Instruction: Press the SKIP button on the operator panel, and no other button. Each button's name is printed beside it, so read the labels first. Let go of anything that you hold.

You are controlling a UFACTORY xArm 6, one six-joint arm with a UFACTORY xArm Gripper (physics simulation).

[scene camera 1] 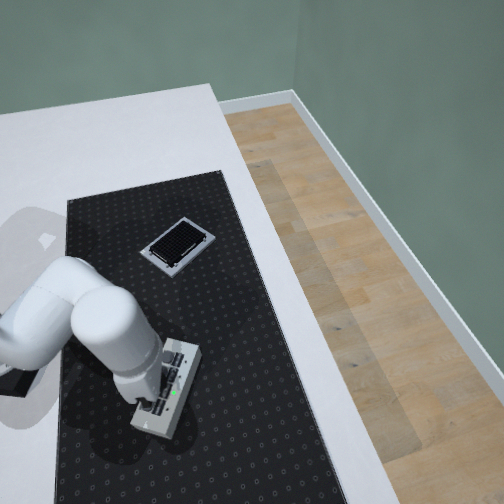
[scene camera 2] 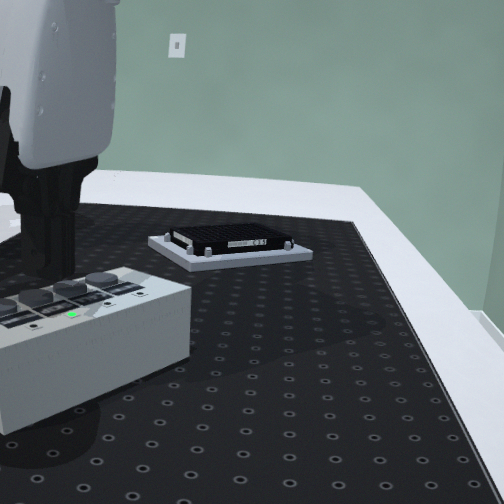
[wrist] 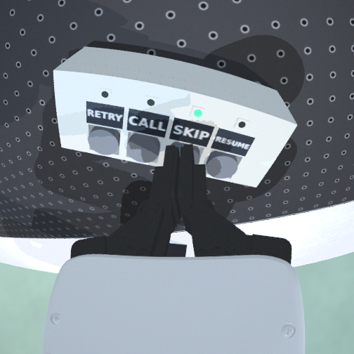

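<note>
The operator panel (scene camera 1: 184,395) (scene camera 2: 100,360) (wrist: 135,81) is a pale grey box with four round grey buttons. In the wrist view its labels read RETRY, CALL, SKIP and RESUME from left to right. The SKIP button (scene camera 2: 35,298) (wrist: 197,153) is partly hidden behind the fingertips in the wrist view. The green lamp (scene camera 1: 173,393) (scene camera 2: 71,314) (wrist: 198,113) beside the SKIP label (wrist: 191,132) is lit; the other three lamps are dark. My gripper (scene camera 2: 51,276) (wrist: 181,161) is shut and empty. Its fingertips are just above the SKIP button, with a small gap.
A black gridded plate (scene camera 1: 178,242) (scene camera 2: 232,237) sits on a light grey holder (scene camera 1: 173,273) (scene camera 2: 250,261) with small pegs, farther back on the black perforated mat (scene camera 1: 240,400) (scene camera 2: 290,360). The white table (scene camera 1: 125,135) extends around the mat.
</note>
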